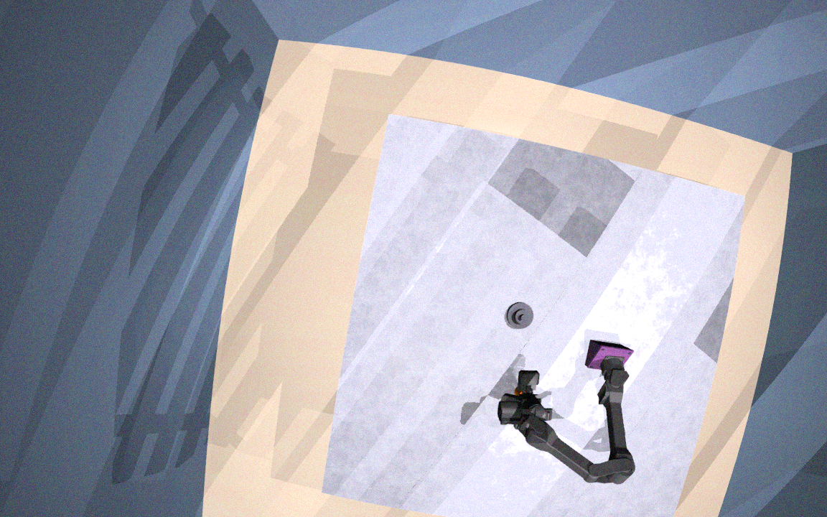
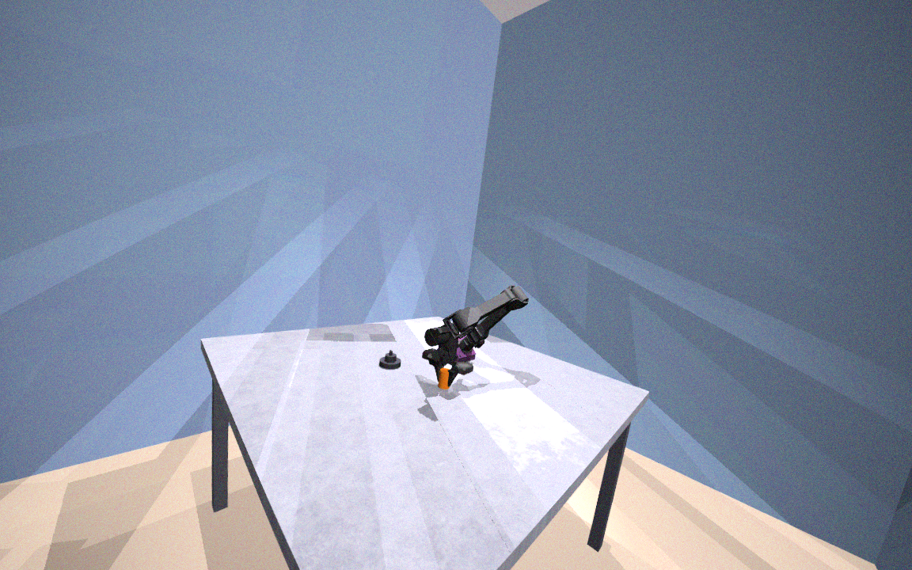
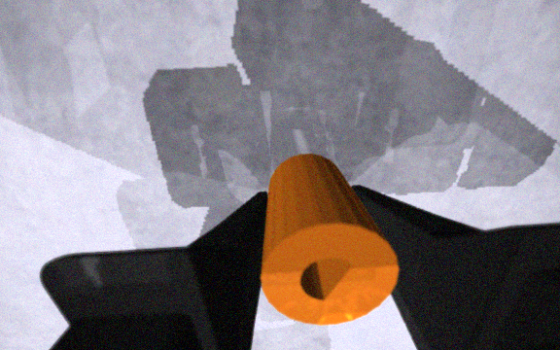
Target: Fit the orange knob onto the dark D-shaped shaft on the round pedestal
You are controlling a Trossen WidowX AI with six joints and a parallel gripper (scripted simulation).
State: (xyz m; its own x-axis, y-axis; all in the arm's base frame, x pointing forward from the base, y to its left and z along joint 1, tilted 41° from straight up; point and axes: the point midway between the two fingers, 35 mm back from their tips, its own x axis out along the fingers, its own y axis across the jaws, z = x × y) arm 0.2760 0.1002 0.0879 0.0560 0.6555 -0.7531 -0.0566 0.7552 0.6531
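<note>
Right now my gripper tip is 40 mm short of the short shaft, 250 mm to the left of it and 20 mm below it. Also, from my gripper tip: orange knob: 20 mm above.
</note>
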